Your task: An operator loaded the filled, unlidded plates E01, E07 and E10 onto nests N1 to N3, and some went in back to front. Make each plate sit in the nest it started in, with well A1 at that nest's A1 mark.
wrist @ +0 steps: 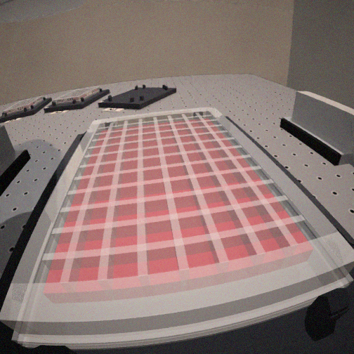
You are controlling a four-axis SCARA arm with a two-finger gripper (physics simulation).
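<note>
A clear, unlidded plate (167, 185) with red-filled wells fills the middle of the wrist view. It sits on a dark nest (270, 334), whose black edges show along both sides and below it. My gripper (155, 118) is open; its black-padded fingers stand apart to the left and right of the plate, with gaps on both sides. Farther back on the left, two more filled plates (81, 96) (24, 107) sit on dark nests. I cannot read plate names or tell A1 marks from this view.
An unoccupied dark nest (141, 97) with small upright posts stands behind the near plate, right of the two far plates. Small pale labels lie by the far nests. The perforated grey deck (252, 102) extends to a tan wall (165, 45).
</note>
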